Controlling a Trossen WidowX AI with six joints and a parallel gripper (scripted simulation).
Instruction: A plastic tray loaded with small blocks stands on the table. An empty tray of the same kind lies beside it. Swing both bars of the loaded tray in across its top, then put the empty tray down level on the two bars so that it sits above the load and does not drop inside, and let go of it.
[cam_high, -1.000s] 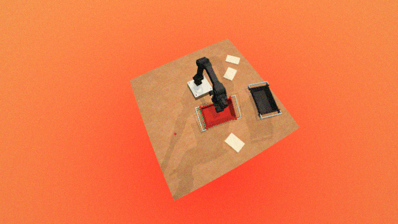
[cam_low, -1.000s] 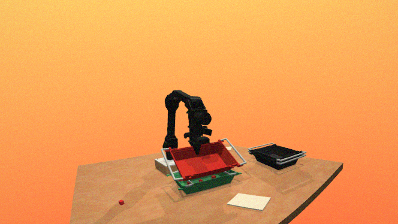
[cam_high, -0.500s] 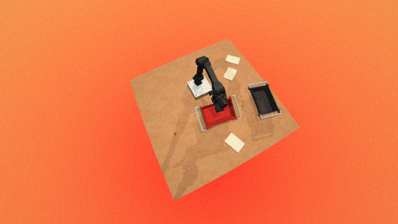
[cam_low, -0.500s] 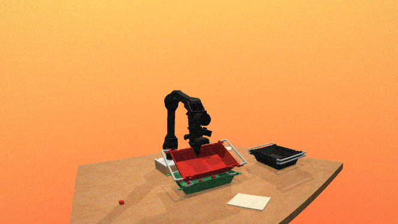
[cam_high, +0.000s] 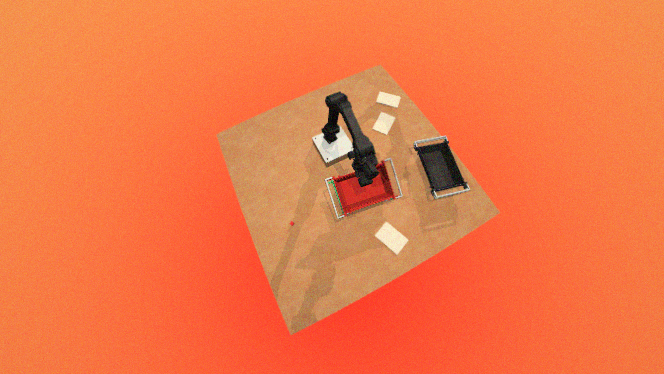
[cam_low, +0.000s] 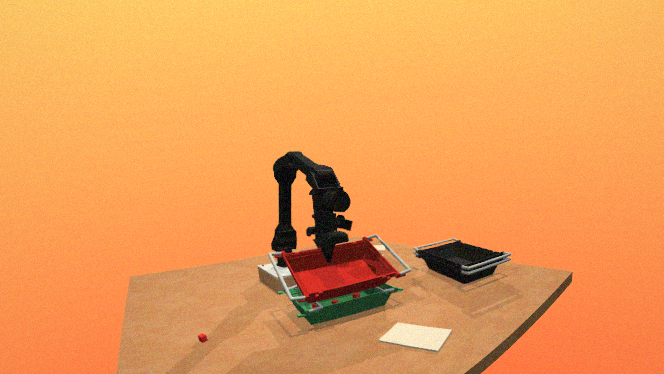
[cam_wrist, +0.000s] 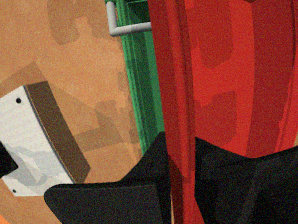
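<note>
The red tray is 8 cm ahead of my gripper tip and 3 cm to the right of it. From my gripper tip the other things lie so: red block (4 cm behind, 42 cm to the right, 13 cm below).
</note>
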